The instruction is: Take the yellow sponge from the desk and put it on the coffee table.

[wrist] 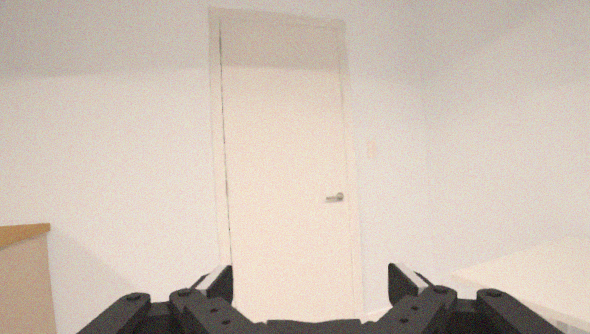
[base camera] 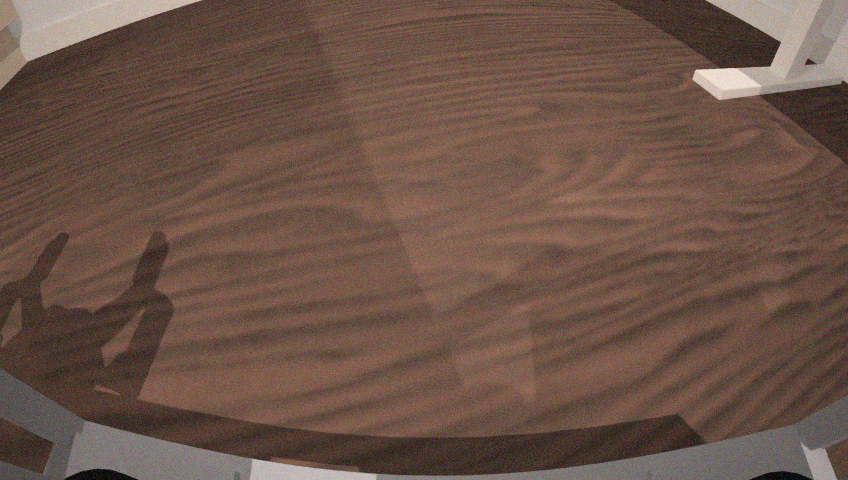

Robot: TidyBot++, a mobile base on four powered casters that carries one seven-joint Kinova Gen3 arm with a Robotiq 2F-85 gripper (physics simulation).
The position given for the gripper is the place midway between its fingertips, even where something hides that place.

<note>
In view: the gripper [wrist: 310, 282], a white door [wrist: 286, 193] and a white wall [wrist: 473, 116].
</note>
